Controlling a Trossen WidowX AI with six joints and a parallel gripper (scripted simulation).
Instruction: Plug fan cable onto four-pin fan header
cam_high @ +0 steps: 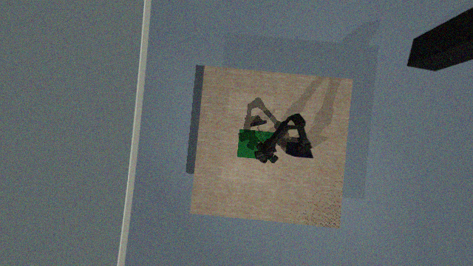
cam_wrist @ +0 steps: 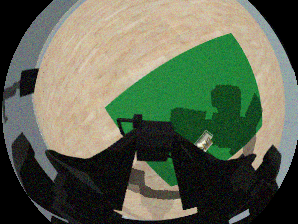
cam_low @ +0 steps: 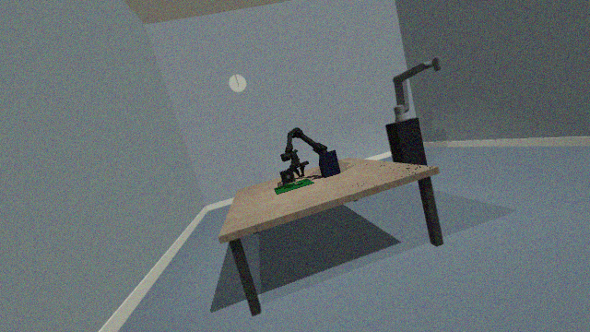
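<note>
Right now my gripper tip is 8 cm to the left of the white fan header, 7 cm above it and 5 cm short of it. The rest, counted from my gripper tip: green board (8 cm below, 8 cm ahead, 5 cm to the right); then dark fan (22 cm to the right, 11 cm ahead, 1 cm below); then dark plug (1 cm to the right).
</note>
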